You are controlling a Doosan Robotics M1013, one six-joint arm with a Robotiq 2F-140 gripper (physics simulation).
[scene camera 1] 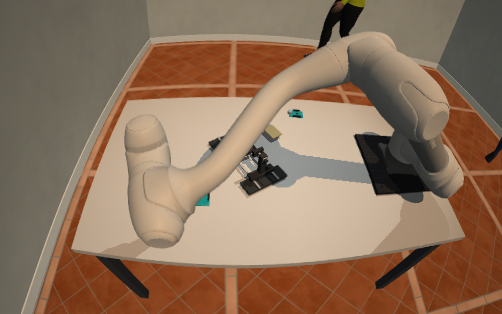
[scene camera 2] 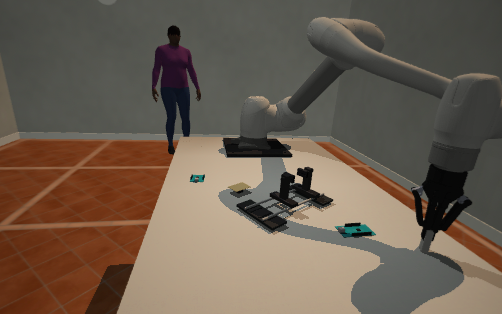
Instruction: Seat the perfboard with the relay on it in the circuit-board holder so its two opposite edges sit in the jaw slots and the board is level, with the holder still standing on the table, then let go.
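Places are measured from the arm's base along level axes (x ahead, y left, z up), in millimetres.
Where they show: gripper, fingertip midpoint: [scene camera 2: 423, 249]; arm's base at its link origin: [scene camera 1: 397, 159] [scene camera 2: 253, 144].
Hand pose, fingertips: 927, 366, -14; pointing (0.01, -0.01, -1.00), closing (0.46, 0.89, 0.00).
Things, the pixels of their top centre, and the offset from my fingertips, as dx, dy, dz.
- perfboard at its top centre: [scene camera 2: 239, 186] [scene camera 1: 272, 131] -338, -475, +21
- black circuit-board holder at its top centre: [scene camera 2: 289, 173] [scene camera 1: 247, 137] -233, -320, +117
- teal circuit board at its top centre: [scene camera 2: 355, 227] [scene camera 1: 202, 191] -88, -149, +13
- smaller teal board at its top centre: [scene camera 2: 197, 175] [scene camera 1: 295, 112] -454, -638, +13
The perfboard [scene camera 1: 272, 132] [scene camera 2: 239, 186], a small tan board, lies on the table beside the holder, apart from it. A dark part shows beneath its edge in scene camera 2; the relay cannot be made out clearly. The black circuit-board holder [scene camera 1: 263, 180] [scene camera 2: 262, 215] stands on the table on its flat feet, with rails and two upright jaws; no board sits between the jaws. The arm hides part of it in scene camera 1. My gripper [scene camera 2: 425, 242] is shut and empty, pointing down low over the table, away from holder and perfboard. In scene camera 1 the arm hides it.
A teal circuit board [scene camera 1: 203, 200] [scene camera 2: 355, 230] lies between the holder and my gripper, partly hidden by the arm in scene camera 1. A smaller teal board [scene camera 1: 296, 114] [scene camera 2: 197, 178] lies beyond the perfboard. The arm's black base plate [scene camera 1: 371, 176] [scene camera 2: 257, 151] is at the table's far end.
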